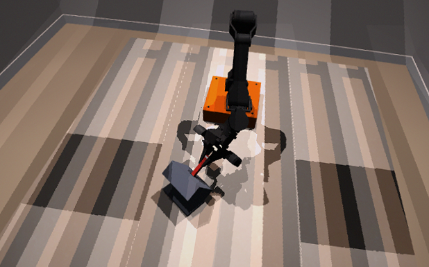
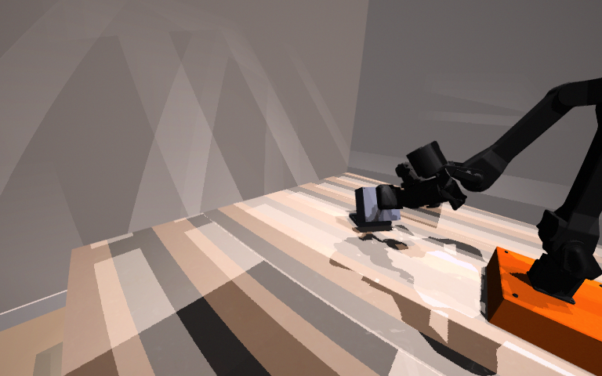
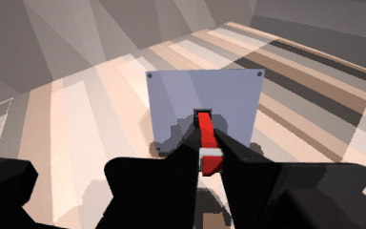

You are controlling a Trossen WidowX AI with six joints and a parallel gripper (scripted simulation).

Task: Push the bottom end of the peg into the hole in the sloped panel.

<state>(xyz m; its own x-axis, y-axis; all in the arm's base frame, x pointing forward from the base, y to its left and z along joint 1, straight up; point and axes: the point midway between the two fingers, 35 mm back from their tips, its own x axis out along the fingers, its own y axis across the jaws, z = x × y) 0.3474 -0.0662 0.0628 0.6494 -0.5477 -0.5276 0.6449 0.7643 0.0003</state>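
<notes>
Now: the sloped panel 40 mm ahead of my gripper tip, 40 mm to the right of it and 40 mm below it. From my gripper tip the other things lie so: panel foot (60 mm ahead, 50 mm to the right, 100 mm below); then red peg (10 mm behind, 10 mm to the left, 10 mm above).
</notes>
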